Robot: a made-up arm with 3 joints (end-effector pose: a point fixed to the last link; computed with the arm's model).
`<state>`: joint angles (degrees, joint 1 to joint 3).
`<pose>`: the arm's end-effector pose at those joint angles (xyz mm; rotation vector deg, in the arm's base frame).
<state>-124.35 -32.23 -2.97</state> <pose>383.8 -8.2 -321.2 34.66 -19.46 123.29</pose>
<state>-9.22 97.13 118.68</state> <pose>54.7 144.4 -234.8 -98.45 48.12 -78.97</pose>
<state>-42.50 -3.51 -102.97</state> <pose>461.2 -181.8 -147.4 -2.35 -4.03 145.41</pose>
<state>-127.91 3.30 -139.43</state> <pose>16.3 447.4 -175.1 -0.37 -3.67 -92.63</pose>
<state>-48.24 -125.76 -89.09</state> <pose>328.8 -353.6 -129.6 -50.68 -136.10 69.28</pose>
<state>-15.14 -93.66 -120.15</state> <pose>94.2 -369.3 46.8 -89.80 -68.89 98.19</pose>
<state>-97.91 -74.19 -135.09</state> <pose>295.0 131.3 91.5 28.46 84.60 -105.64</pose>
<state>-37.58 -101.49 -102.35</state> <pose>254.5 -368.9 -33.7 -65.83 -103.80 94.36</pose>
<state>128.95 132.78 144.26</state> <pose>92.6 -20.5 -342.4 18.65 -138.74 42.04</pose>
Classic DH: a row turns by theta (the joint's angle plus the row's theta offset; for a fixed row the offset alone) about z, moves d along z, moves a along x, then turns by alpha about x. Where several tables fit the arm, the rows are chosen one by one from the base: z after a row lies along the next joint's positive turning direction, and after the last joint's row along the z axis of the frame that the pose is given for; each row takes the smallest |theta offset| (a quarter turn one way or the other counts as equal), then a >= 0, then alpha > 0; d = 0 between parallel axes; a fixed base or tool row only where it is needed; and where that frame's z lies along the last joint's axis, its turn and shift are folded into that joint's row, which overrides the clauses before.
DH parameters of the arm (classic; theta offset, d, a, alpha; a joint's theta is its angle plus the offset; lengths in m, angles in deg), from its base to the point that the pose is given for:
base (fixed): 0 0 0 180
joint 1: 0 0.194 0.046 90
joint 2: 0 -0.182 -0.005 -90
joint 3: -21.17 0 -0.3185 180
tool (fixed): -21.17 0.036 0 0

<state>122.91 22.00 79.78</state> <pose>129.2 34.2 -96.6 -11.27 -28.53 154.72</pose>
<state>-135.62 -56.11 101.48</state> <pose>-80.5 -105.9 -222.6 49.97 27.19 31.34</pose>
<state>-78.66 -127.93 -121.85</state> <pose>339.6 -206.5 -19.4 56.73 143.33 -74.10</pose>
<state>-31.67 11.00 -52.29</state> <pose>220.9 -436.3 -140.4 2.16 11.85 83.68</pose>
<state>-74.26 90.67 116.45</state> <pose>-107.9 115.3 -218.7 -91.96 -8.62 -32.86</pose>
